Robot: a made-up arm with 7 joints.
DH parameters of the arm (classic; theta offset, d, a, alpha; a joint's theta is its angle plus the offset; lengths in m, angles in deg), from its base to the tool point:
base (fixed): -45 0 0.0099 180
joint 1: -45 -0.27 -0.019 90
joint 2: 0 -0.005 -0.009 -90
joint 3: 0 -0.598 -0.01 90
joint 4: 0 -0.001 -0.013 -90
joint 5: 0 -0.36 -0.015 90
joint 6: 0 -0.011 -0.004 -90
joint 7: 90 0 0.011 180
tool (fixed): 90 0.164 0 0
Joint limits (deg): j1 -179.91..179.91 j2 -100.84..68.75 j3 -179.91..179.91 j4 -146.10..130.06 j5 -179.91..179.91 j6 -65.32..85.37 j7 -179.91..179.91
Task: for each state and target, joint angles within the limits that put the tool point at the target. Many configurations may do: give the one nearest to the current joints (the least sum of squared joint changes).
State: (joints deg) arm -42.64 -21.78 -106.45 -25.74 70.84 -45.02 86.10
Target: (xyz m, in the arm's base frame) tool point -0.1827 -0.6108 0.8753
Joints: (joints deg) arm -28.74 -30.22 -100.85 -56.66 63.12 -64.61 85.69
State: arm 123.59 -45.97 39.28 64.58 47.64 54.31 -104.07
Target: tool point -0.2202 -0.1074 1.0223
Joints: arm 108.67 -18.25 12.38 74.27 41.12 50.65 -104.75
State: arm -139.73 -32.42 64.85 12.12 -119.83 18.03 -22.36
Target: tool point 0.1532 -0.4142 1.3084
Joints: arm -116.61 -21.32 65.04 -3.77 -121.09 12.49 -22.06
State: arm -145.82 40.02 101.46 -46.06 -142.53 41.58 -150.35
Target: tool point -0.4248 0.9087 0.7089
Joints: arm -113.21 66.88 102.19 -2.00 -142.44 5.55 -152.18
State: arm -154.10 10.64 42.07 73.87 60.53 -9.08 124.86
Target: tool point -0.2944 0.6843 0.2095
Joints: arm -135.74 58.90 37.17 95.87 62.34 -6.37 125.29
